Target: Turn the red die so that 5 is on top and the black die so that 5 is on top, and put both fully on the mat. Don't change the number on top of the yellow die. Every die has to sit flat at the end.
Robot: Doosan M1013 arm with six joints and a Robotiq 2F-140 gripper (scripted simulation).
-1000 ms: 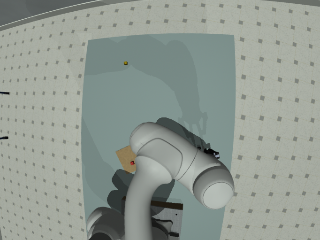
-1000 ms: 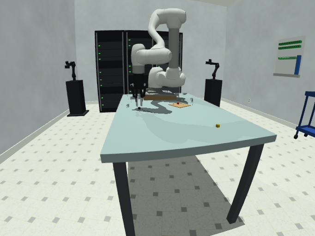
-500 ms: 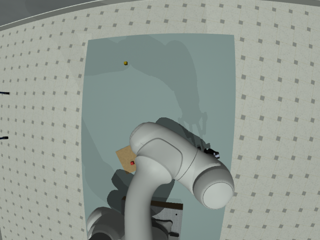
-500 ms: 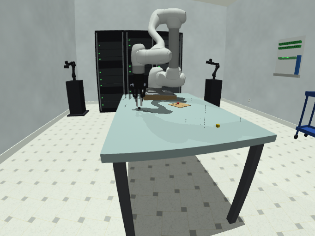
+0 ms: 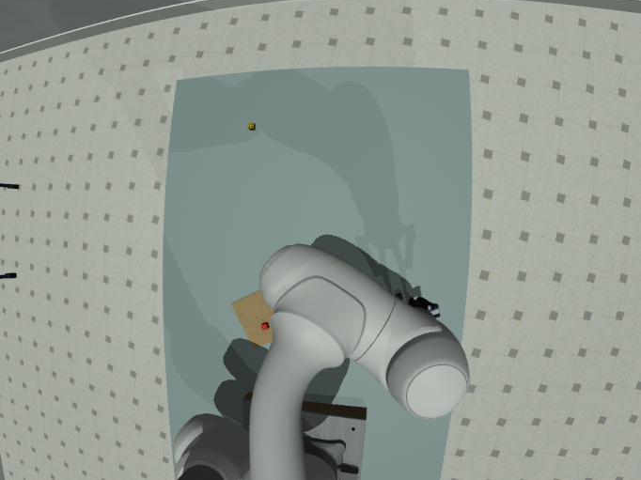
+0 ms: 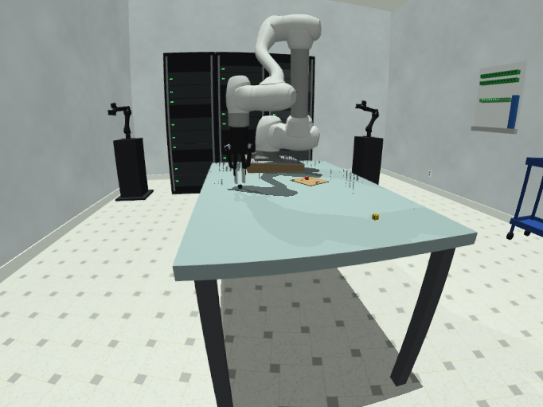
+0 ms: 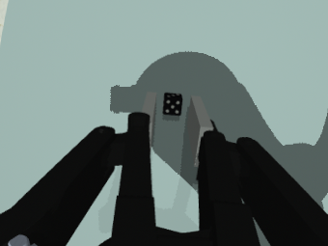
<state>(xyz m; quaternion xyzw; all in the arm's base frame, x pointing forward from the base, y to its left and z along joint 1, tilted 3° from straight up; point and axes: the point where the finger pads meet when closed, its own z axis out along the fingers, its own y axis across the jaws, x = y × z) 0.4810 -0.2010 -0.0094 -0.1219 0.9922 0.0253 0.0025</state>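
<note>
My gripper is now 50 mm above the black die. Round my hand: tan mat 350 mm to the left, 80 mm behind, 50 mm below; then yellow die 440 mm ahead, 400 mm to the left, 50 mm below; then red die 340 mm to the left, 100 mm behind, 40 mm below.
</note>
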